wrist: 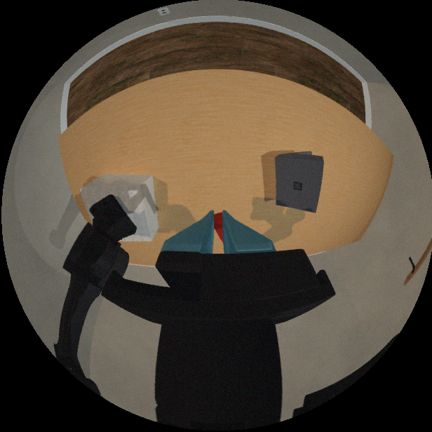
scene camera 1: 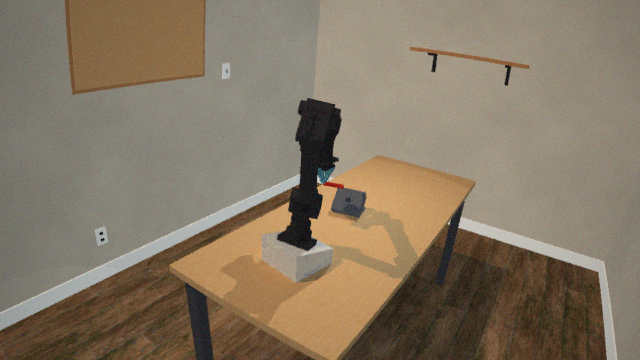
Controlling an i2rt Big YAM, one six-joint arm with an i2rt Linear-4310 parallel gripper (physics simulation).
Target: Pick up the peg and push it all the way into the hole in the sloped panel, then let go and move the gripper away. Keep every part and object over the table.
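Frame: origin at the arm's base, x right, y back, z down, level; millimetres.
Where they show: gripper, fingertip midpoint: (scene camera 1: 323, 183); arm's base, origin of the base link: (scene camera 1: 296, 241).
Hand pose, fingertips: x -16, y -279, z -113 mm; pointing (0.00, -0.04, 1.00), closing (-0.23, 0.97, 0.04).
Each offset is from my fingertips to the centre of the thing. "pt": to the spot under its first point. Level surfaces: height alone.
The red peg {dx +40, dy -4, dz +0 mm} (scene camera 1: 334, 185) (wrist: 218, 221) is between the teal fingertips of my gripper (scene camera 1: 324, 183) (wrist: 217, 214), which is shut on it. The peg is held up above the table, and in the scene view it sticks out to the right of the fingertips, roughly level. The dark grey sloped panel {dx +60, dy -205, dz +154 mm} (scene camera 1: 356, 196) (wrist: 307, 170) stands on the table, with a small dark hole {pt dx +57, dy -197, dz +143 mm} (scene camera 1: 348, 200) (wrist: 297, 186) in its face. In the scene view the peg shows just above and left of the panel, apart from the hole. In the wrist view the panel is to the right of the fingers.
The wooden table {dz +199 mm} (scene camera 1: 400, 180) (wrist: 210, 110) carries the panel and the pale block (scene camera 1: 295, 262) (wrist: 145, 200) under the arm's base. The arm's shadow falls on the table beside the panel. A wall shelf (scene camera 1: 470, 58) hangs on the wall beyond the table.
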